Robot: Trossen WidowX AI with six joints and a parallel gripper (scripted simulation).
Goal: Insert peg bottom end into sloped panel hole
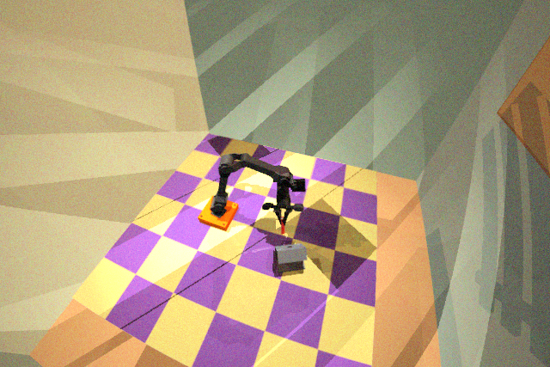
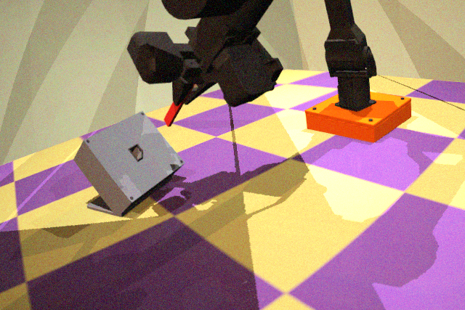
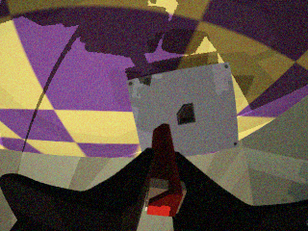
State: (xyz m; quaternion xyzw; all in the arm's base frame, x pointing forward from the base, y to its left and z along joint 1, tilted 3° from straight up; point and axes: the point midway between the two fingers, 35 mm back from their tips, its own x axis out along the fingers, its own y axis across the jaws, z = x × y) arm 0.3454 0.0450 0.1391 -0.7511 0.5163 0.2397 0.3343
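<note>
Right now my gripper tip is 80 mm short of the grey sloped panel, 70 mm to the left of it and 80 mm above it. Round my gripper tip: red peg: 10 mm to the left, 10 mm above.
</note>
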